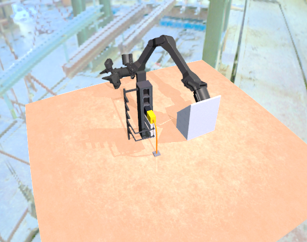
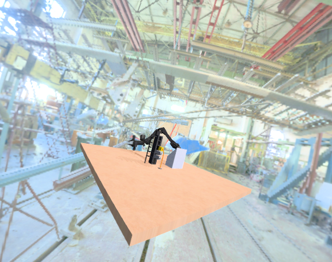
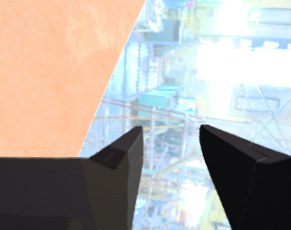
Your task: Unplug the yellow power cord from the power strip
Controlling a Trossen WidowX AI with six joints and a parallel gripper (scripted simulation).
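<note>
Now: gripper tip 55 cm to the right of the yellow plug, 9 cm past it and 8 cm below it.
</note>
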